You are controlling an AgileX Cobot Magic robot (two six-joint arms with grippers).
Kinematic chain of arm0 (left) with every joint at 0, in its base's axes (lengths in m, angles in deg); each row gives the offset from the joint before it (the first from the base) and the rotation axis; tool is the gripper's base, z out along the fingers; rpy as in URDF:
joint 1: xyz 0 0 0.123 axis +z
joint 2: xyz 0 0 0 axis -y
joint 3: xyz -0.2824 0 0.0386 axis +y
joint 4: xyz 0.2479 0 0.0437 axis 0.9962 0 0.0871
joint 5: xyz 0 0 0 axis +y
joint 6: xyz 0.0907 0 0.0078 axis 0.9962 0 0.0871
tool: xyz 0 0 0 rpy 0 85 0
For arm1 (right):
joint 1: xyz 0 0 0.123 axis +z
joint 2: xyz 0 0 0 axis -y
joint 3: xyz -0.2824 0 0.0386 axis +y
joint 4: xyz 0.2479 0 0.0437 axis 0.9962 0 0.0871
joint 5: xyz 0 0 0 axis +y
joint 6: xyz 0.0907 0 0.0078 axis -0.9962 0 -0.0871
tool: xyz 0 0 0 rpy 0 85 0
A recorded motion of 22 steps. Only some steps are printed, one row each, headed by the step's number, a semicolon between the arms.
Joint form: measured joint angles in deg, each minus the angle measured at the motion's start. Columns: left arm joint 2, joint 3, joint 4, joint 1, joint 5, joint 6; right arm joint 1, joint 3, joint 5, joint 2, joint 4, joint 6.
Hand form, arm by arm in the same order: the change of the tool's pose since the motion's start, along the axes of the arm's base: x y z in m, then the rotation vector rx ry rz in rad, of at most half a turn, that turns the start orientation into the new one. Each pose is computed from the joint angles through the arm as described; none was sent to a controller.
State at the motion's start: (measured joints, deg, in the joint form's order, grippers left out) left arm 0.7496 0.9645 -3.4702 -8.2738 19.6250 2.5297; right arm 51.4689 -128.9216 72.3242 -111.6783 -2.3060 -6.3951
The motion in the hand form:
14: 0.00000 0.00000 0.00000 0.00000 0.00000 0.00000; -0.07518 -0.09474 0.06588 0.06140 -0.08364 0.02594
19: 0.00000 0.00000 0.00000 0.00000 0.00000 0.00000; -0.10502 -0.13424 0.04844 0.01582 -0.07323 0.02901
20: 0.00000 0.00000 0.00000 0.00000 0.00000 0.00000; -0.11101 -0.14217 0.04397 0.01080 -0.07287 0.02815
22: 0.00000 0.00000 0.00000 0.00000 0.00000 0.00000; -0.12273 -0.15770 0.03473 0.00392 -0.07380 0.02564
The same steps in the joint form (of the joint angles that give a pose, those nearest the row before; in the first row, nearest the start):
14: 0.00 0.00 0.00 0.00 0.00 0.00; 0.00 17.79 0.51 24.12 -0.13 2.13
19: 0.00 0.00 0.00 0.00 0.00 0.00; 0.00 32.92 -1.02 35.35 -0.99 2.69
20: 0.00 0.00 0.00 0.00 0.00 0.00; 0.00 35.94 -1.53 37.63 -1.17 2.68
22: 0.00 0.00 0.00 0.00 0.00 0.00; 0.00 41.68 -2.54 42.08 -1.53 2.57

